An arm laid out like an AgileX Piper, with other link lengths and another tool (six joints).
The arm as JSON. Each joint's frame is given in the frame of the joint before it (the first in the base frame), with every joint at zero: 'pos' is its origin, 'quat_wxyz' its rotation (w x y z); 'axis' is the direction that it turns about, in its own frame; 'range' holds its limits. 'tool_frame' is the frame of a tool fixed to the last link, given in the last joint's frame.
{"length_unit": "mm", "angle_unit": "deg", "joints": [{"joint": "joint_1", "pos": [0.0, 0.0, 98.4], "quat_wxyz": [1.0, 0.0, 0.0, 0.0], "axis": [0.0, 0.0, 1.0], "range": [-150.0, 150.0]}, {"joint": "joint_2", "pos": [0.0, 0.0, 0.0], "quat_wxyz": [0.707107, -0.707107, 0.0, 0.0], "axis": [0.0, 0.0, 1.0], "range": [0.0, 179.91]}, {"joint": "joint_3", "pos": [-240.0, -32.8, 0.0], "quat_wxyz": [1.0, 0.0, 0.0, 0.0], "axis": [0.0, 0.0, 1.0], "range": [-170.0, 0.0]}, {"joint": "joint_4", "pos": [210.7, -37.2, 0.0], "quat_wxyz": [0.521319, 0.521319, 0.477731, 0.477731], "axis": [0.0, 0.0, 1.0], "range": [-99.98, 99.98]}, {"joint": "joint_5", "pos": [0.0, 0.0, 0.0], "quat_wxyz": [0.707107, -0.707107, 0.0, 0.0], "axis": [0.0, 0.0, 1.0], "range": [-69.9, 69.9]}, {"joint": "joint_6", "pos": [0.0, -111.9, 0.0], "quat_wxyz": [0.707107, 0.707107, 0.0, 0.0], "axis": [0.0, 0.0, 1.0], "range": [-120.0, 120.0]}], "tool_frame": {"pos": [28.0, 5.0, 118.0], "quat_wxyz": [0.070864, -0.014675, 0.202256, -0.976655]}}
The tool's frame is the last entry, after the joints.
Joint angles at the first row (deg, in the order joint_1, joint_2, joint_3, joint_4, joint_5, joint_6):
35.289 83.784 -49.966 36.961 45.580 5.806
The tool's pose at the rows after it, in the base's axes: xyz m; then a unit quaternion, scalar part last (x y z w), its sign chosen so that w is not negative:
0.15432 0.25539 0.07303 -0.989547 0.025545 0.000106 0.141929
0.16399 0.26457 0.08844 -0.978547 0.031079 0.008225 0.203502
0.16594 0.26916 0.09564 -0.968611 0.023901 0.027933 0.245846
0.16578 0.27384 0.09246 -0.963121 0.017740 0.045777 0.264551
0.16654 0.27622 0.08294 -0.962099 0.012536 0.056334 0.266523
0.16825 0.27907 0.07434 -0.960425 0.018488 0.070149 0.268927
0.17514 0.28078 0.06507 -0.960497 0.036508 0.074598 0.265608
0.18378 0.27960 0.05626 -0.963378 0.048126 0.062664 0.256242
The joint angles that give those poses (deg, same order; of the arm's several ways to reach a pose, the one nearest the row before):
31.093 85.212 -49.964 47.586 46.213 -4.089
26.816 86.577 -49.966 58.082 49.036 -13.972
23.692 89.075 -49.965 64.862 53.393 -21.288
22.896 92.131 -49.965 68.478 55.399 -25.479
22.861 95.074 -50.088 69.989 55.746 -28.241
22.861 97.781 -50.088 71.759 55.745 -29.836
22.861 99.834 -50.087 73.286 54.188 -30.374
22.861 100.794 -50.088 73.806 51.717 -31.206

